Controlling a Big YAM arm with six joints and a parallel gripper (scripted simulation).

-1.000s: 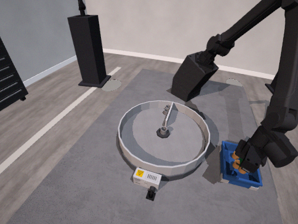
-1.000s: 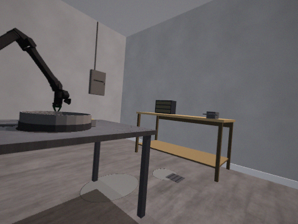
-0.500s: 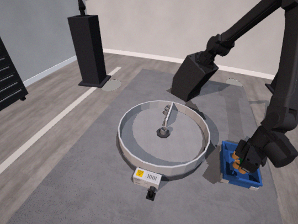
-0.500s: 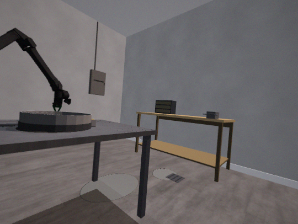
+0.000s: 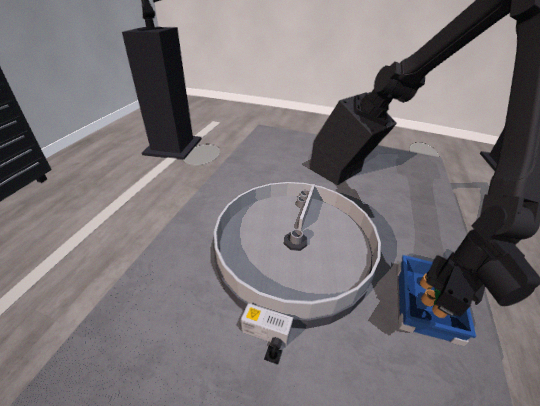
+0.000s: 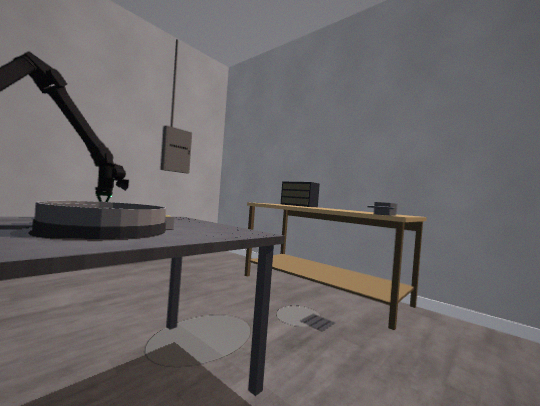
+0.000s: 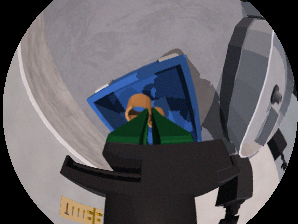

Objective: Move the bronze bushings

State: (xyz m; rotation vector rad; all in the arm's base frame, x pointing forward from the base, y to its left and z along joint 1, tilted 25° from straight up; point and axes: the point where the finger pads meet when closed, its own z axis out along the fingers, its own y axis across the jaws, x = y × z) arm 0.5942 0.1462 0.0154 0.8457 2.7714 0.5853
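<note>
The blue crate lies 5 cm below my hand, 4 cm behind it and 2 cm to the left of it. Round my hand: round turntable 33 cm to the right, 14 cm behind, 2 cm below.
</note>
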